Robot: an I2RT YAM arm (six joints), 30 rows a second.
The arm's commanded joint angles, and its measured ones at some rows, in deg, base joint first. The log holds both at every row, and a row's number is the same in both.
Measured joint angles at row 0:
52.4, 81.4, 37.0, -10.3, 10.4, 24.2
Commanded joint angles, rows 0 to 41:
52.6, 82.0, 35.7, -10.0, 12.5, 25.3
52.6, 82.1, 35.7, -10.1, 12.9, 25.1
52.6, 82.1, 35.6, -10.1, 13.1, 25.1
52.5, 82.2, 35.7, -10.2, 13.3, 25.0
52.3, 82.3, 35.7, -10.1, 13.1, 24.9
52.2, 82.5, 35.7, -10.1, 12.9, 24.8
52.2, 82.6, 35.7, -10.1, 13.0, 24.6
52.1, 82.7, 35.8, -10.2, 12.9, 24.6
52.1, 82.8, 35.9, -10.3, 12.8, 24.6
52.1, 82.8, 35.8, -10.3, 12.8, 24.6
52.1, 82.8, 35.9, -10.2, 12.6, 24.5
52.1, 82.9, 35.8, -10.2, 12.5, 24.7
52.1, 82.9, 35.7, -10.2, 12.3, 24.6
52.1, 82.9, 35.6, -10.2, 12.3, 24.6
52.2, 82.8, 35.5, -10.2, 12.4, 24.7
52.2, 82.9, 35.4, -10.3, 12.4, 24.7
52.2, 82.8, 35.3, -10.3, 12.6, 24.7
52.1, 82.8, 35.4, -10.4, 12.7, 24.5
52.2, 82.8, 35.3, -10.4, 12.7, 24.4
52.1, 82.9, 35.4, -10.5, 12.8, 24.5
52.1, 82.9, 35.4, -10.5, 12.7, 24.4
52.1, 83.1, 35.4, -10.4, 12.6, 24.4
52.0, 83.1, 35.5, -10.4, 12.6, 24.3
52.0, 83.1, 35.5, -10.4, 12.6, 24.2
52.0, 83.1, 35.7, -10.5, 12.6, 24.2
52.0, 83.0, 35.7, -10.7, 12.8, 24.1
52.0, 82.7, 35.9, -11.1, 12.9, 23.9
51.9, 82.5, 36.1, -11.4, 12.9, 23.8
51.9, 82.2, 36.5, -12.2, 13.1, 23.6
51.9, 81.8, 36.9, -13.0, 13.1, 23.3
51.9, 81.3, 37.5, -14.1, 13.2, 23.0
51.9, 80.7, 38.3, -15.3, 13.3, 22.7
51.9, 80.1, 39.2, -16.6, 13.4, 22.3
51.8, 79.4, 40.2, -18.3, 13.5, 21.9
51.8, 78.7, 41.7, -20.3, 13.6, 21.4
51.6, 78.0, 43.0, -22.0, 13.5, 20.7
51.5, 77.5, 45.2, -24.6, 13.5, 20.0
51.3, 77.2, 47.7, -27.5, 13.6, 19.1
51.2, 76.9, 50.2, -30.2, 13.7, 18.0
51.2, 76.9, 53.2, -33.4, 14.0, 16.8
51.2, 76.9, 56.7, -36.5, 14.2, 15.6
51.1, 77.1, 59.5, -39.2, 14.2, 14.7
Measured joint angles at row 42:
51.4, 78.8, 52.6, -28.5, 12.4, 19.0
